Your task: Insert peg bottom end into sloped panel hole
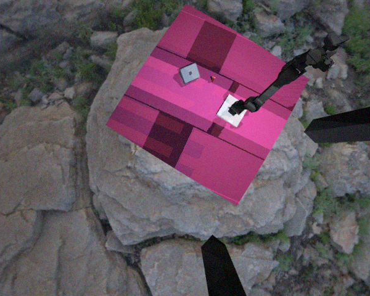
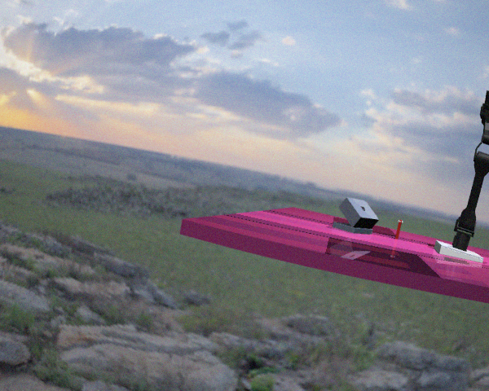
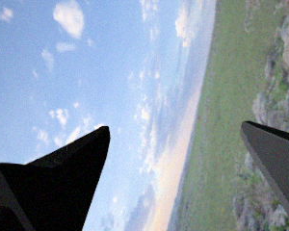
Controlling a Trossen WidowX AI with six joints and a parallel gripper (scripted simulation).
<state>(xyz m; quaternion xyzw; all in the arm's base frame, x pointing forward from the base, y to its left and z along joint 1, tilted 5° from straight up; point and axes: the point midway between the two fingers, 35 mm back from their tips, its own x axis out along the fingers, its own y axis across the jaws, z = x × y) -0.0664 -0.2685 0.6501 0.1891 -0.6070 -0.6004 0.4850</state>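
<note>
Right now the red peg is 42 cm ahead of my gripper tip, 22 cm to the left of it and 62 cm below it. From my gripper tip the other things lie so: grey sloped panel (59 cm ahead, 32 cm to the left, 60 cm below).
</note>
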